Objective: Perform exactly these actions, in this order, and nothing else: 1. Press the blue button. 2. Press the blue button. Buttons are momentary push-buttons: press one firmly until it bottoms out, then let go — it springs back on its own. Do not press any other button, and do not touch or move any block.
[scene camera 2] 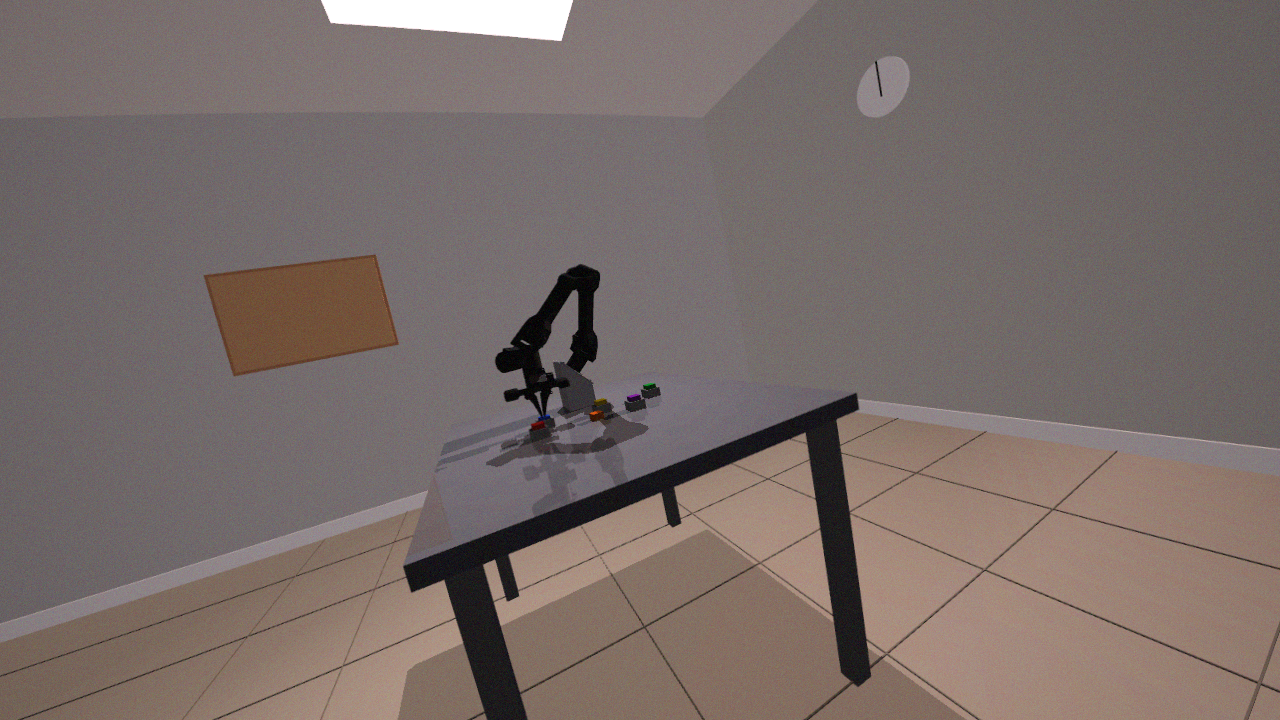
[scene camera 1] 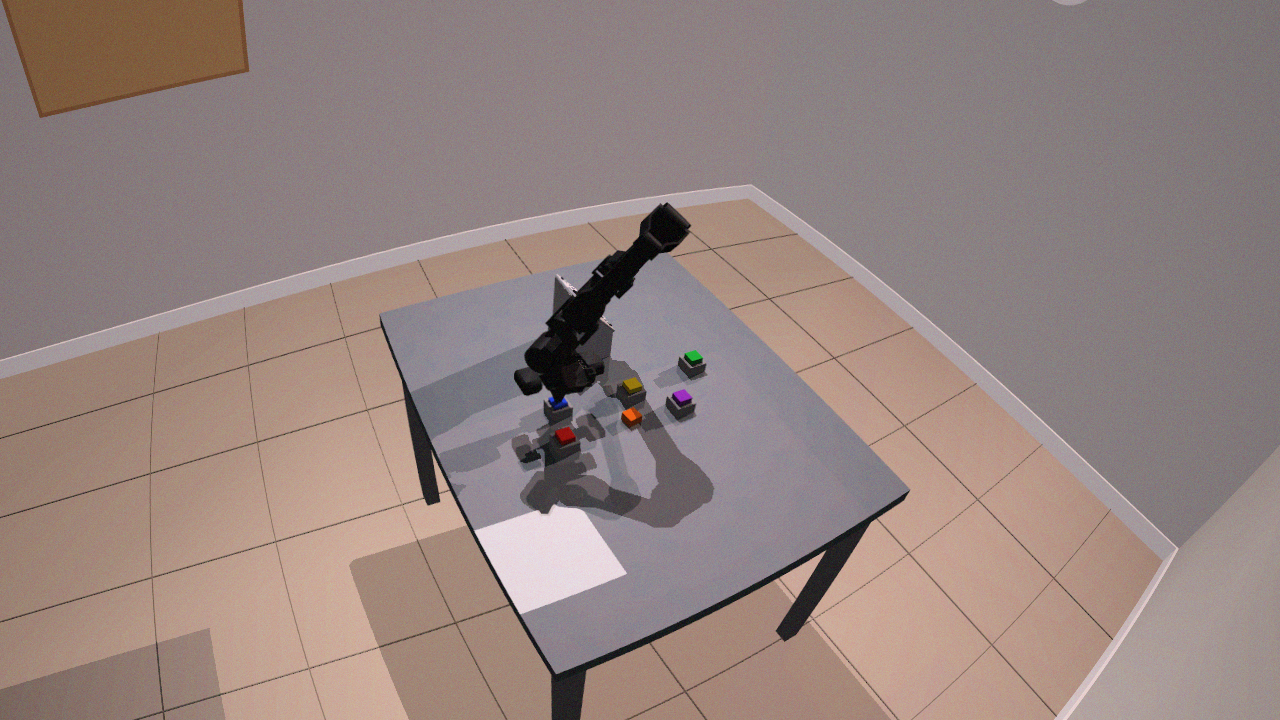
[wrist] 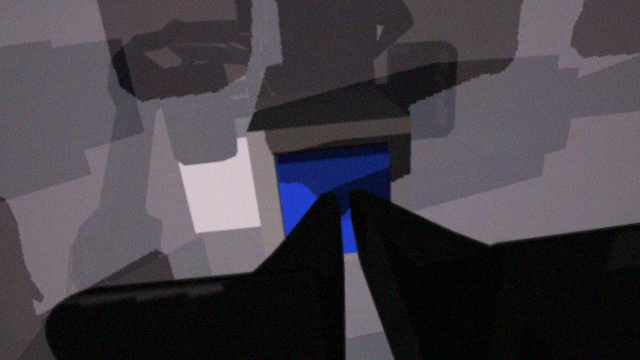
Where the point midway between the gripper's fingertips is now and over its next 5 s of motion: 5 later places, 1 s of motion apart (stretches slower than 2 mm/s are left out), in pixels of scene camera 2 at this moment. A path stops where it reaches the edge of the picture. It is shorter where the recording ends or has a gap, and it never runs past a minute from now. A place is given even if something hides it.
My gripper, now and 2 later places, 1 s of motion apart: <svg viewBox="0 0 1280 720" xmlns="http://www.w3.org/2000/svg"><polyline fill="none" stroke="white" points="543,416 542,413 546,404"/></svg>
